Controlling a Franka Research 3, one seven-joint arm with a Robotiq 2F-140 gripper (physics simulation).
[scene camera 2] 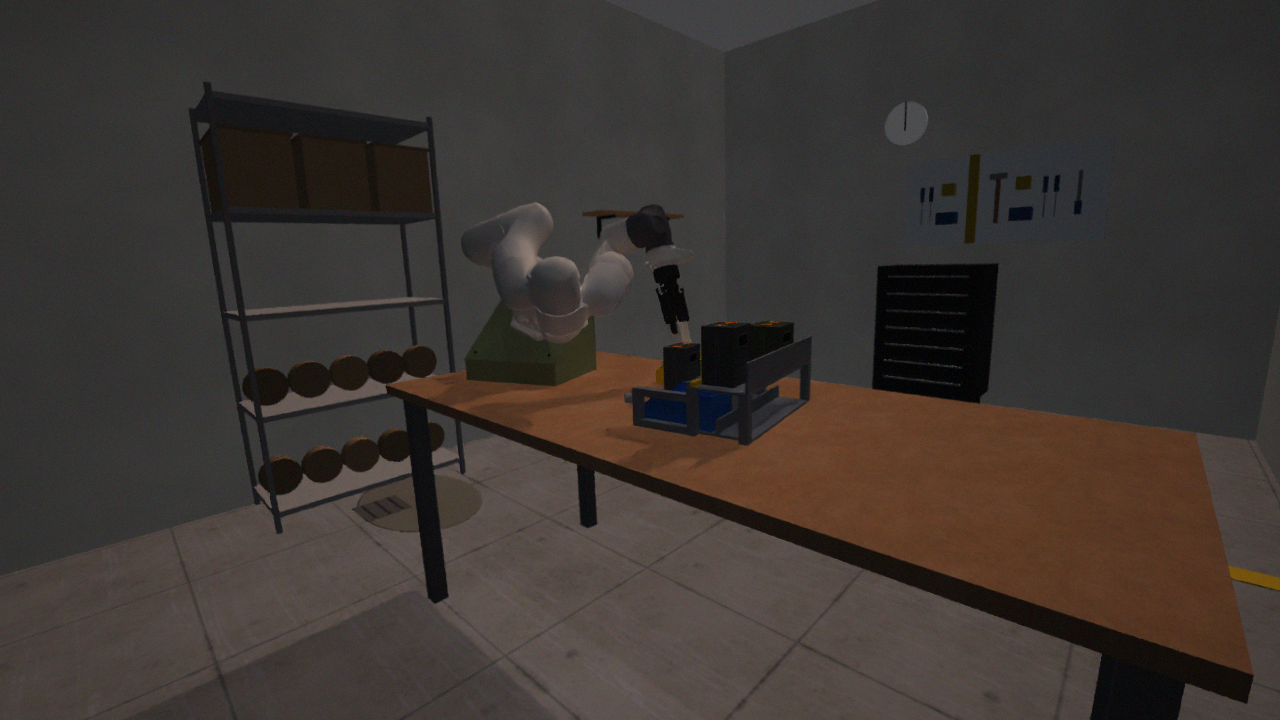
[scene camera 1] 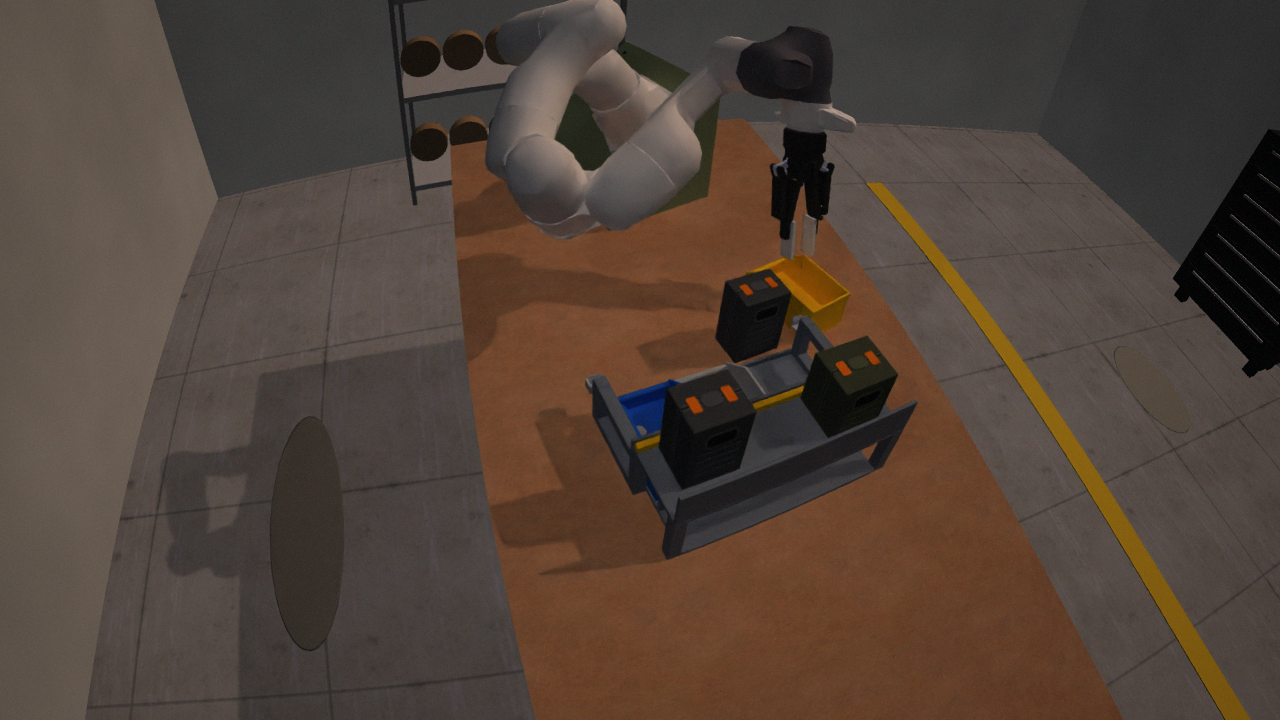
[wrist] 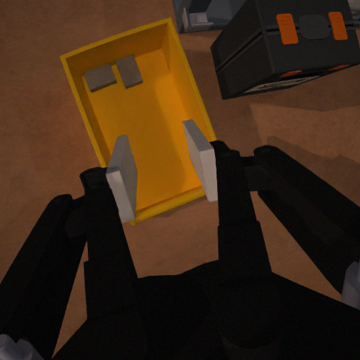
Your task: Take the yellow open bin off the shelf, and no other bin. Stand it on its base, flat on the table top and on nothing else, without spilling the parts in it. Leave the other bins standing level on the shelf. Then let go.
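Note:
The yellow open bin [scene camera 1: 827, 313] [scene camera 2: 661, 372] [wrist: 150, 120] appears to stand upright on the table top [scene camera 1: 608, 626] [scene camera 2: 1029, 483] [wrist: 35, 125], apart from the grey shelf [scene camera 1: 787, 465] [scene camera 2: 780, 361]. Two small grey parts [wrist: 100, 77] [wrist: 129, 70] lie at its far end. My gripper [scene camera 1: 798, 249] [scene camera 2: 685, 338] [wrist: 158, 146] is partly open, with nothing between its fingers, above the bin's near end. A blue bin [scene camera 1: 648, 400] [scene camera 2: 716, 410] sits in the shelf beside a grey tray or bin [scene camera 1: 778, 372]. The yellow bin's base is hidden in the scene view from the side.
A dark case [scene camera 1: 751, 317] [scene camera 2: 680, 365] [wrist: 245, 55] with orange latches stands between the yellow bin and the shelf. A second dark case [scene camera 1: 707, 429] [scene camera 2: 725, 353] and a dark green case [scene camera 1: 848, 386] [scene camera 2: 772, 336] stand on the shelf.

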